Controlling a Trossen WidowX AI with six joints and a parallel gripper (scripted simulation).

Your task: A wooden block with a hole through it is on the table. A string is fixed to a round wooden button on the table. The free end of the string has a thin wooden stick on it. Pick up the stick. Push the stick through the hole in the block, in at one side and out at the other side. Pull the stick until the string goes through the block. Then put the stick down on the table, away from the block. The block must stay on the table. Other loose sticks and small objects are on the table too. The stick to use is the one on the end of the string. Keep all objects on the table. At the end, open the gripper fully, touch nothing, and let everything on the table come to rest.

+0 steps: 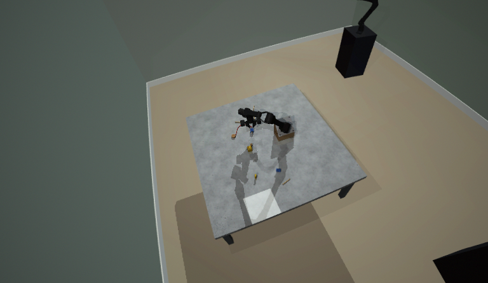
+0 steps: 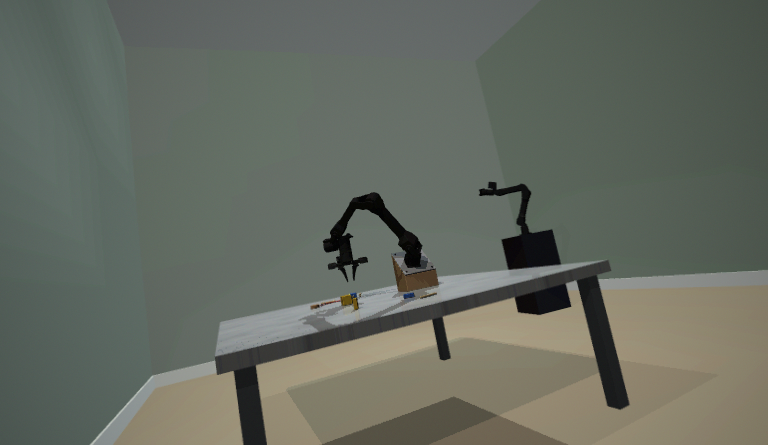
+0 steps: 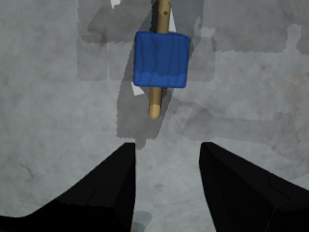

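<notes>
Right now the blue cube is 3 cm to the right of my gripper tip and 7 cm below it. Also, from my gripper tip: thin wooden stick (1 cm behind, 4 cm to the right, 7 cm below); round wooden button (18 cm ahead, 1 cm to the right, 8 cm below).
</notes>
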